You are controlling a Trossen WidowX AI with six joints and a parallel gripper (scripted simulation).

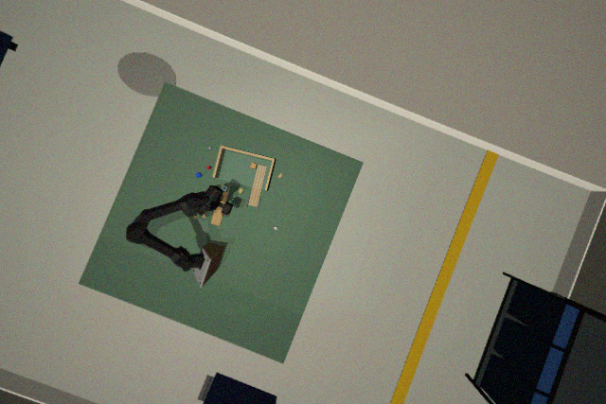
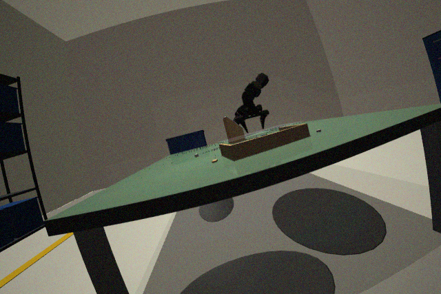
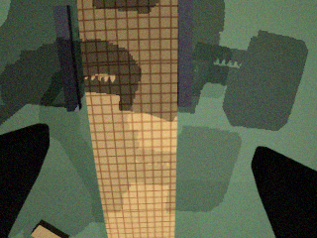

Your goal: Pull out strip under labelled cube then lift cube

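Now: the pale blue cube marked r 70 mm ahead of my gripper tip, 40 mm below it and 20 mm to the left of it. From my gripper tip the other things lie so: red ball 170 mm to the left, 140 mm ahead, 50 mm below; then blue ball 200 mm to the left, 70 mm ahead, 50 mm below; then tan gridded strip 60 mm below, 30 mm behind, 10 mm to the left.
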